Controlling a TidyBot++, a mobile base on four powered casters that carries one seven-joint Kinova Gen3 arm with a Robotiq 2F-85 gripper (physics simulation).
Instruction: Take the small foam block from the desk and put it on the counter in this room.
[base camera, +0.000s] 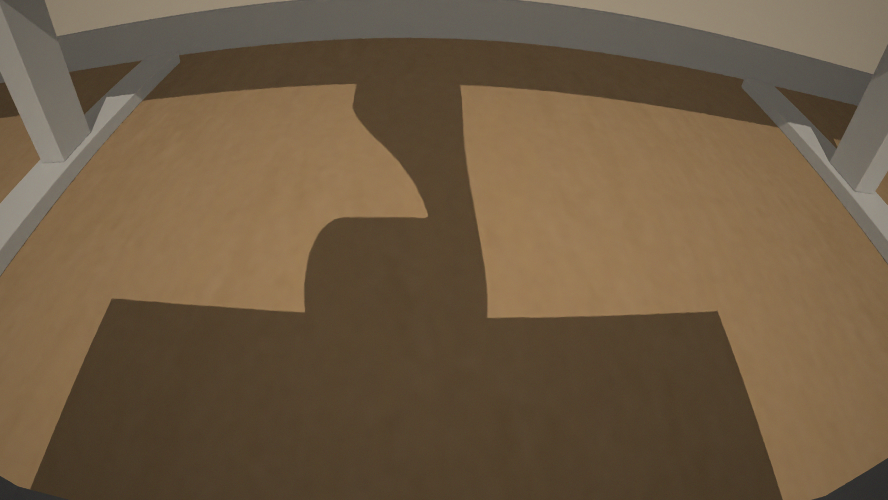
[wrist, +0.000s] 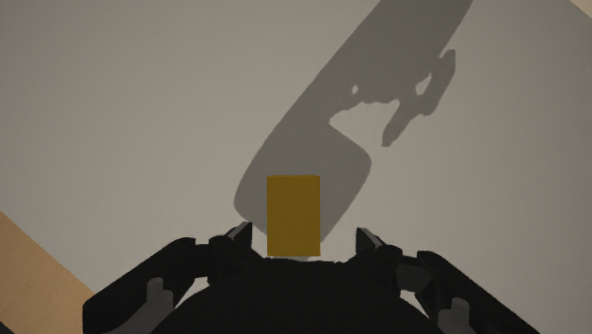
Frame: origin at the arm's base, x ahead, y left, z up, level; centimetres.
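Seen in the pictures: gripper, fingertip midpoint: (wrist: 303, 236).
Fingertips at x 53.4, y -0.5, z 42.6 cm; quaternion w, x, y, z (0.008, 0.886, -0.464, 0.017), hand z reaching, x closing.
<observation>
A point is followed by its place in that frame.
The foam block (wrist: 293, 215) {x 53.1, y 0.5, z 36.8 cm} is a small yellow-orange rectangle on the pale grey desk top (wrist: 125, 125) {x 47.8, y 26.5, z 32.4 cm} in the wrist view, its long sides running straight up and down the picture. My gripper (wrist: 303, 236) {x 53.4, y -0.5, z 42.6 cm} is open, with one finger to the left and one to the right of the block's lower part as seen from above. The fingers do not touch the block, and their shadow lies apart from them on the desk top. The block's lower end comes close to the dark gripper body in the picture. The counter does not show in either view.
In the base view, desk legs (base camera: 46, 93) {x 62.3, y 53.3, z -26.8 cm} (base camera: 866, 136) {x 61.8, y -66.1, z -28.9 cm} stand on floor bars at left and right. A grey baseboard (base camera: 397, 18) {x 103.3, y 6.5, z -35.4 cm} runs along the wall behind. Shadows lie on the brown floor (base camera: 590, 217) {x 51.5, y -17.4, z -39.6 cm}. Desk edges cross the wrist view's lower left and upper right corners.
</observation>
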